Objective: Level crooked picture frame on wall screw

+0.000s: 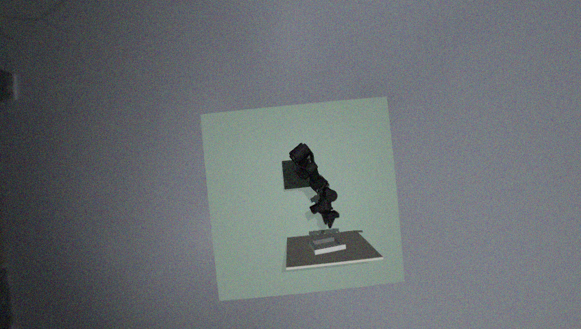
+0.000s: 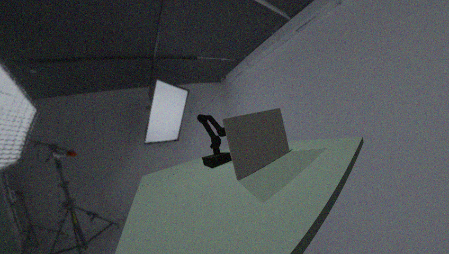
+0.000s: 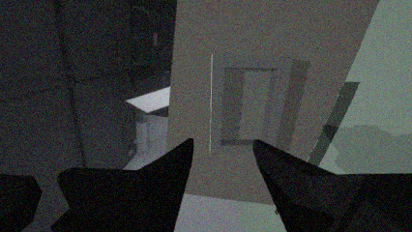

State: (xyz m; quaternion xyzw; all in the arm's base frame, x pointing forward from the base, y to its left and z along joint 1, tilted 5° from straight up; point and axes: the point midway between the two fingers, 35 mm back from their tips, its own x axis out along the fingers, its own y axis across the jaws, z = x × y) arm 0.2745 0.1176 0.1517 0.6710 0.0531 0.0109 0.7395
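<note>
My gripper tip is 140 mm short of the wall board, 70 mm above it and 10 mm to the right of it.
</note>
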